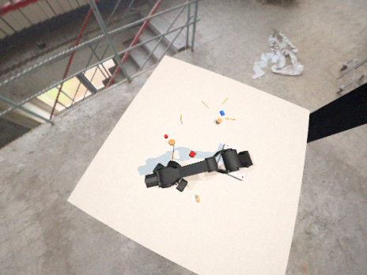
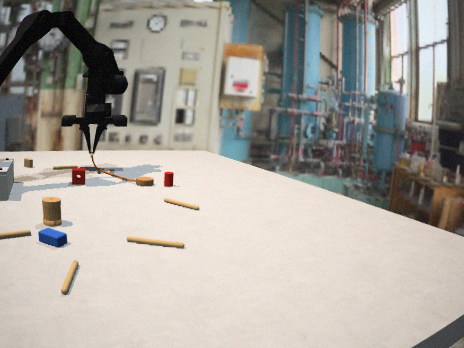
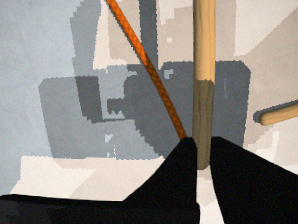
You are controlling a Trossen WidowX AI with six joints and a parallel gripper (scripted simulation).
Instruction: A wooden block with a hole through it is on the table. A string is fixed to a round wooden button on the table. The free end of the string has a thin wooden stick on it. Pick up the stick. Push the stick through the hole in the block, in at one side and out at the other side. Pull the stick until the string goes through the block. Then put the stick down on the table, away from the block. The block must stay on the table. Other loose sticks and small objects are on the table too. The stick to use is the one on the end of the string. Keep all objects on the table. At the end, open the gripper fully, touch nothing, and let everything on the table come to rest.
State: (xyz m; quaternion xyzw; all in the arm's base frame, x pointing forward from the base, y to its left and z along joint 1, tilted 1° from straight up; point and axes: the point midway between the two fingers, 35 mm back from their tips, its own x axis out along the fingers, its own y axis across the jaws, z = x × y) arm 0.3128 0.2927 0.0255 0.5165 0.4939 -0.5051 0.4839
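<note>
My gripper tip is 19 cm to the left of the red block, 4 cm past it and 2 cm above it. Round my gripper tip: round wooden button: 20 cm to the right, 12 cm ahead, 3 cm below; then wooden block: 20 cm behind, 3 cm to the left, 3 cm below; then stick: 1 cm to the right.
</note>
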